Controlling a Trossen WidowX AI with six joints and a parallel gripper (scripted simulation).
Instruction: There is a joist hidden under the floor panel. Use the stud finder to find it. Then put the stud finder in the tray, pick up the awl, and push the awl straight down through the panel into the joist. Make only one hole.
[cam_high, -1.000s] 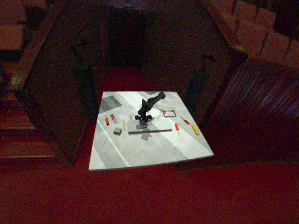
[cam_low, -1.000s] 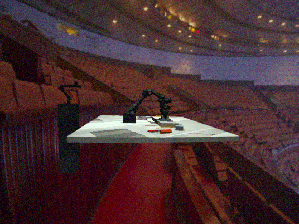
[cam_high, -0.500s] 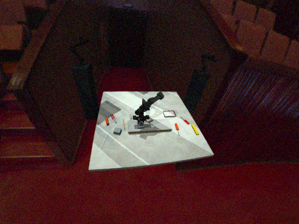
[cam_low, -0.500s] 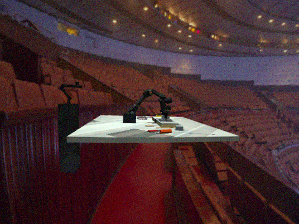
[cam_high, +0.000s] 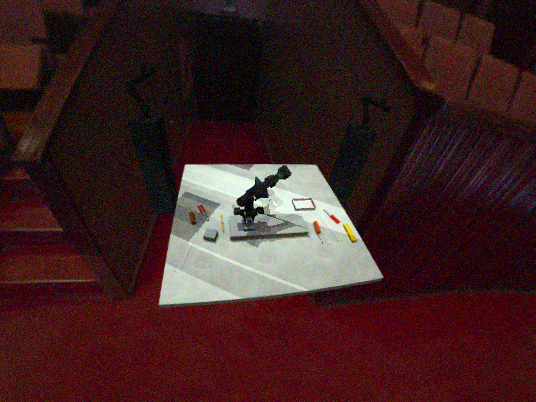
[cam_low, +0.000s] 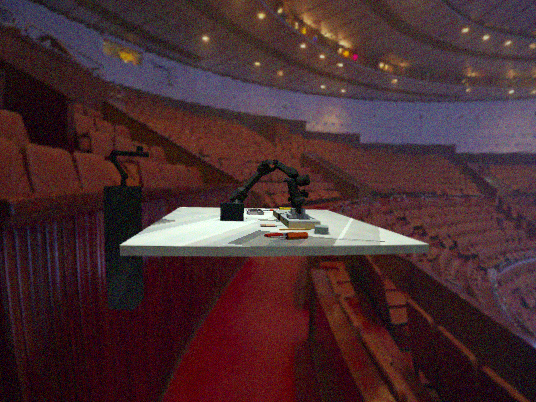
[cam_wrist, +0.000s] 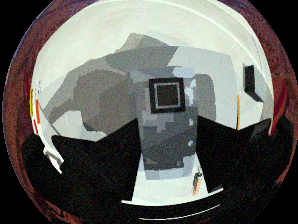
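The tray is 440 mm to the left of my gripper tip, 260 mm behind it and 50 mm below it. From my gripper tip the other things lie so: thin orange tool 180 mm to the right, 60 mm below, 50 mm behind; then stud finder 20 mm above, 10 mm ahead; then grey block 240 mm to the right, 80 mm ahead, 50 mm below.
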